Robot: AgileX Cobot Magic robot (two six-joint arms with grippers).
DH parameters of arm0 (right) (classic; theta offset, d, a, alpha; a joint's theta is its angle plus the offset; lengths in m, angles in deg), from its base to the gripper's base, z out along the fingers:
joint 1: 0 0.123 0 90
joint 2: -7.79 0 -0.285 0
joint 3: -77.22 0 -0.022 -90
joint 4: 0 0.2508 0 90
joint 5: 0 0 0.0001 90
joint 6: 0 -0.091 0 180
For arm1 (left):
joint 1: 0 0.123 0 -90
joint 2: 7.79 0 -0.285 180
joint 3: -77.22 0 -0.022 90
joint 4: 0 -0.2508 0 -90
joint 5: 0 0 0.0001 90
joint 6: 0 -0.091 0 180
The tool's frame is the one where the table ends.
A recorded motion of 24 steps. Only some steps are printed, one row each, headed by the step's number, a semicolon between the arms.
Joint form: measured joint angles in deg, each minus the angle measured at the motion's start. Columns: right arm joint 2, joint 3, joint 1, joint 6, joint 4, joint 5; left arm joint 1, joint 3, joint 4, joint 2, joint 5, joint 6.
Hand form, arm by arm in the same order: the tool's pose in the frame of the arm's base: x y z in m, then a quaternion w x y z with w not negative. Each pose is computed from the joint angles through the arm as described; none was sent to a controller.
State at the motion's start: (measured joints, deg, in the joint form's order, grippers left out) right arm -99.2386 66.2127 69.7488 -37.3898 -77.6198 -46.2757; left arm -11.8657 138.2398 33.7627 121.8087 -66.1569 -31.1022
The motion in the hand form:
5: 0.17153 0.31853 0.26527 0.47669 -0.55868 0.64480 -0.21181; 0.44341 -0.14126 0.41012 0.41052 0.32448 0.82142 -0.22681
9: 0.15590 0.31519 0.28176 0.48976 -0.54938 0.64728 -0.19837; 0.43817 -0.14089 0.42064 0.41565 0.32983 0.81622 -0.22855
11: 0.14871 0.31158 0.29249 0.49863 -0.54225 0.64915 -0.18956; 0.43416 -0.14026 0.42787 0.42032 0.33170 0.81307 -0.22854
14: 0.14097 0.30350 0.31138 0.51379 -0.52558 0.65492 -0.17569; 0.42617 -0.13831 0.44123 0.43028 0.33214 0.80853 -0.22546
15: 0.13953 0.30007 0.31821 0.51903 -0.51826 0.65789 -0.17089; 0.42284 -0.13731 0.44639 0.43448 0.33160 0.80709 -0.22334
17: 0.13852 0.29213 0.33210 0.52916 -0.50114 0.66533 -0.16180; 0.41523 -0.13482 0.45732 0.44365 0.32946 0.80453 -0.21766
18: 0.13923 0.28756 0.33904 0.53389 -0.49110 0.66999 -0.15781; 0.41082 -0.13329 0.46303 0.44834 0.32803 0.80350 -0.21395
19: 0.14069 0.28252 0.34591 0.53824 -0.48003 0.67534 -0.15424; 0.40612 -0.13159 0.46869 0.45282 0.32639 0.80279 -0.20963
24: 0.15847 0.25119 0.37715 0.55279 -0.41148 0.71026 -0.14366; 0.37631 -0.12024 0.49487 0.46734 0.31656 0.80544 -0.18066
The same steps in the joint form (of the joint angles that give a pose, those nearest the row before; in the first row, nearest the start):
5: 1.78 0.00 2.58 -0.09 1.80 -2.79; 0.00 1.98 0.12 0.18 -1.88 0.27
9: 4.63 0.00 5.12 -0.11 3.21 -4.77; 0.00 4.52 0.26 0.19 -3.59 0.79
11: 6.48 0.05 6.25 -0.11 3.86 -5.70; 0.00 5.79 0.23 -0.06 -4.39 1.18
14: 9.53 0.45 7.39 -0.12 4.80 -7.14; 0.00 7.56 -0.22 -0.89 -5.40 2.07
15: 10.58 0.68 7.55 -0.12 5.12 -7.58; 0.00 8.03 -0.50 -1.34 -5.65 2.42
17: 12.68 1.25 7.50 -0.13 5.78 -8.42; 0.00 8.63 -1.26 -2.52 -6.00 3.16
18: 13.70 1.59 7.22 -0.13 6.12 -8.79; 0.00 8.68 -1.74 -3.31 -6.11 3.52
19: 14.71 1.95 6.77 -0.13 6.49 -9.14; 0.00 8.56 -2.30 -4.21 -6.19 3.87
24: 19.22 4.03 1.80 -0.01 8.89 -10.28; 0.01 4.45 -6.08 -10.81 -6.36 5.34

